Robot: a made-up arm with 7 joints. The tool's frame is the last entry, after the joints.
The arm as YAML. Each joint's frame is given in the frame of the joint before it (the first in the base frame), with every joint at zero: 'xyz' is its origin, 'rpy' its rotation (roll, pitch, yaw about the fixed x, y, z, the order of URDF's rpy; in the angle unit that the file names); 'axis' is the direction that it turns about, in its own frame. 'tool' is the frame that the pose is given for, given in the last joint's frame.
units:
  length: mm
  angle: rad
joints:
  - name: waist
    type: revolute
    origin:
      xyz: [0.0, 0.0, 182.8]
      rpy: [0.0, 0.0, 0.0]
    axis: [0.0, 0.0, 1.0]
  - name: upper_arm
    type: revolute
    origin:
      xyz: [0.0, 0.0, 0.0]
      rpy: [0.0, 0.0, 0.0]
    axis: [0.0, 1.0, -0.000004]
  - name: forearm
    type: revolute
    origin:
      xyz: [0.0, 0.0, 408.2]
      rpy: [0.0, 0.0, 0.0]
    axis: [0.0, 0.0, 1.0]
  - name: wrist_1
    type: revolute
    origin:
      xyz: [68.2, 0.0, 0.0]
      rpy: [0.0, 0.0, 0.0]
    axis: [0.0, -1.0, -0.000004]
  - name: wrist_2
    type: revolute
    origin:
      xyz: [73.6, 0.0, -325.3]
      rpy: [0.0, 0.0, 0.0]
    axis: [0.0, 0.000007, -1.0]
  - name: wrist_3
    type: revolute
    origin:
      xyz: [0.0, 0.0, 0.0]
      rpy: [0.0, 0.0, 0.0]
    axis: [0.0, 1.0, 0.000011]
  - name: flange
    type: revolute
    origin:
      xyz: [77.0, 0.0, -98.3]
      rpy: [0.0, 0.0, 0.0]
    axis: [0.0, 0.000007, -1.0]
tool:
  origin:
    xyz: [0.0, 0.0, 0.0]
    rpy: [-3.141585, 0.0, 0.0]
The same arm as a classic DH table. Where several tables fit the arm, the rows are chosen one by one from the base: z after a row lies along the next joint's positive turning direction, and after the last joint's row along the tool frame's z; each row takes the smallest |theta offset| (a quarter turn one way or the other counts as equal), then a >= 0, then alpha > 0; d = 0 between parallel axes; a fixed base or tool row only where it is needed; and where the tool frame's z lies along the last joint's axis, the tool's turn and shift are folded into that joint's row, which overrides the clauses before.
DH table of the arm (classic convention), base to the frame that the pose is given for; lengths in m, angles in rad. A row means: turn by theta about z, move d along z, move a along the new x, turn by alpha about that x. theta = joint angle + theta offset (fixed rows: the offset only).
waist: d 0.1828  theta_offset 0  a 0  alpha -1.5708
upper_arm: d 0  theta_offset 0  a 0  alpha 1.5708
forearm: d 0.4082  theta_offset 0  a 0.0682  alpha 1.5708
wrist_1: d 0  theta_offset 0  a 0.0736  alpha 1.5708
wrist_2: d 0.3253  theta_offset 0  a 0  alpha 1.5708
wrist_3: d 0  theta_offset 0  a 0.077  alpha -1.5708
flange: d 0.0983  theta_offset 0  a 0  alpha 0

